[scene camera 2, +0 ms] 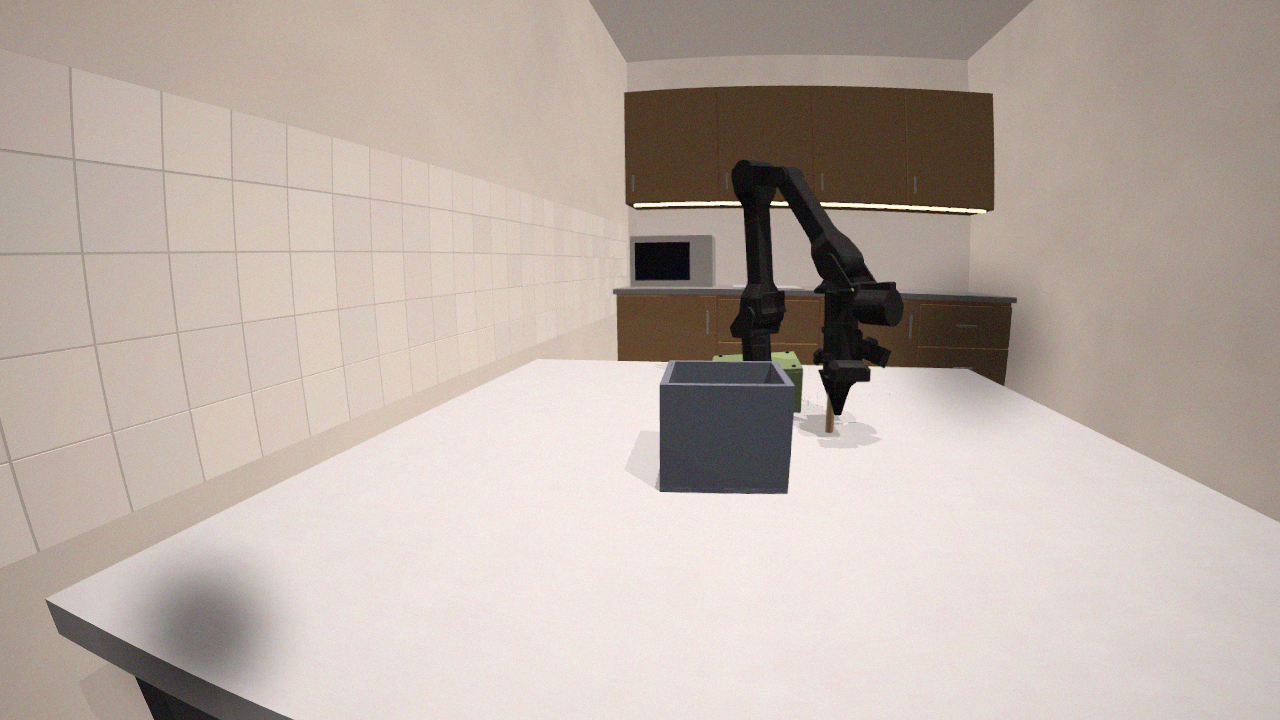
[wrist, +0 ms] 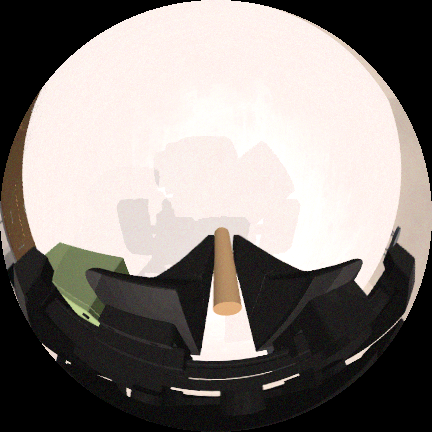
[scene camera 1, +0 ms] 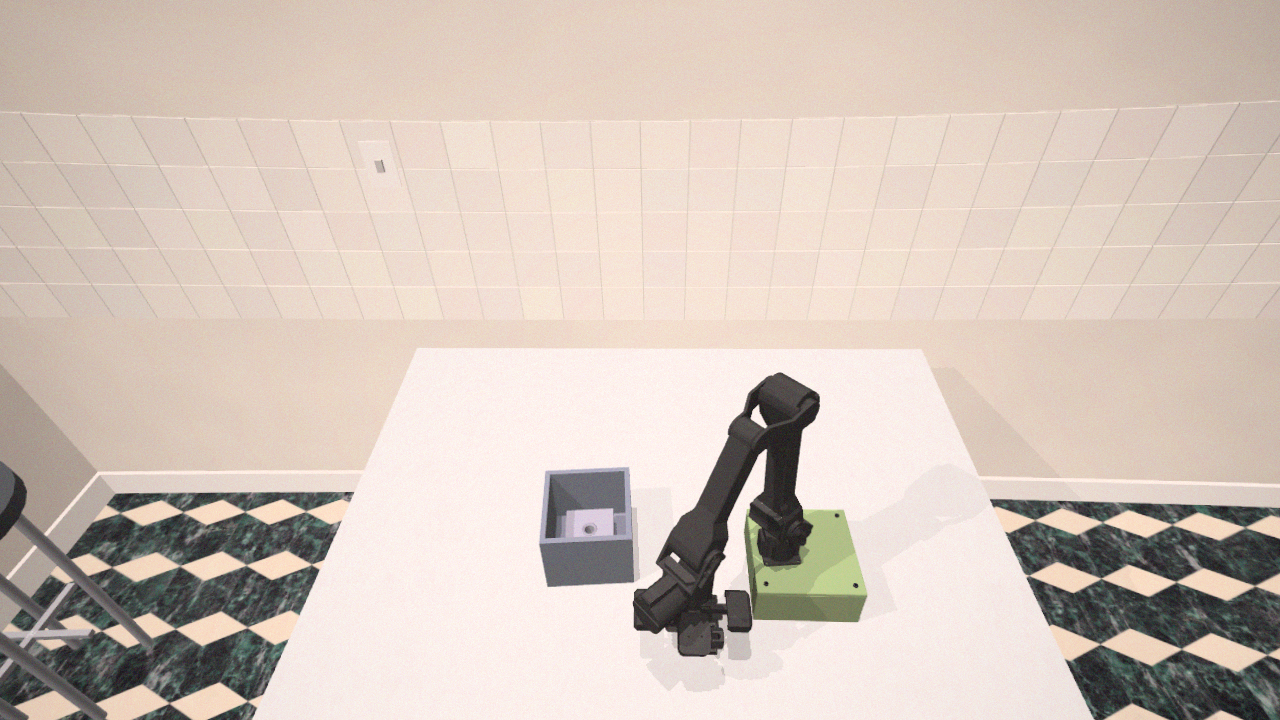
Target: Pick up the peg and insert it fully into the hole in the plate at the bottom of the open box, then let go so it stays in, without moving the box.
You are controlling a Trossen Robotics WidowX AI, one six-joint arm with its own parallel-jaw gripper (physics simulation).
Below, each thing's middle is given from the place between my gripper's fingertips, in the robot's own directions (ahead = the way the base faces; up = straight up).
Right now my hand is 10 mm to the left of the tan peg point(wrist: 226, 300) and 10 mm below it. From my hand the other things lie so: pale plate point(scene camera 1: 597, 522) (200 mm to the right, 160 mm ahead); then blue-grey box point(scene camera 2: 726, 427) (200 mm to the right, 160 mm ahead, 40 mm above).
